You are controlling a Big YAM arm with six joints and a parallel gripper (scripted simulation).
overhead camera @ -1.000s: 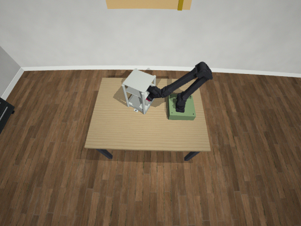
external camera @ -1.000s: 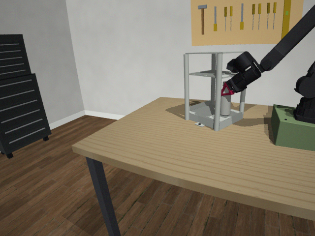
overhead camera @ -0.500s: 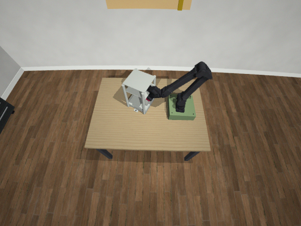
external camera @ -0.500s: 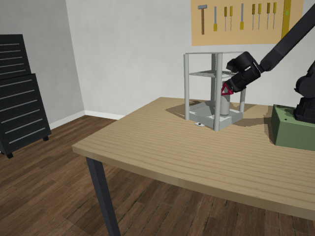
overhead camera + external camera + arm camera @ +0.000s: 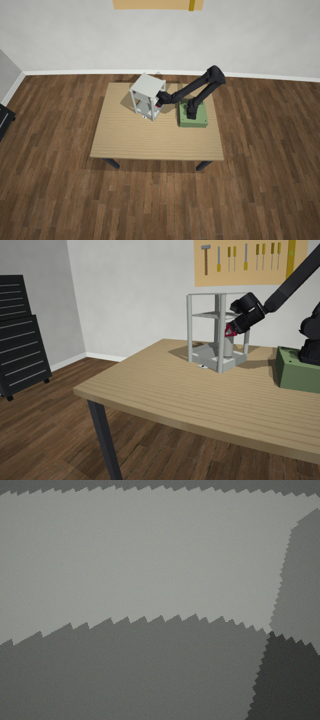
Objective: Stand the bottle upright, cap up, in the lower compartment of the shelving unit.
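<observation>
Now: hand 5 cm short of the shelving unit, 2 cm to the left of it and 2 cm below it. Round my hand: white bottle right at my hand.
</observation>
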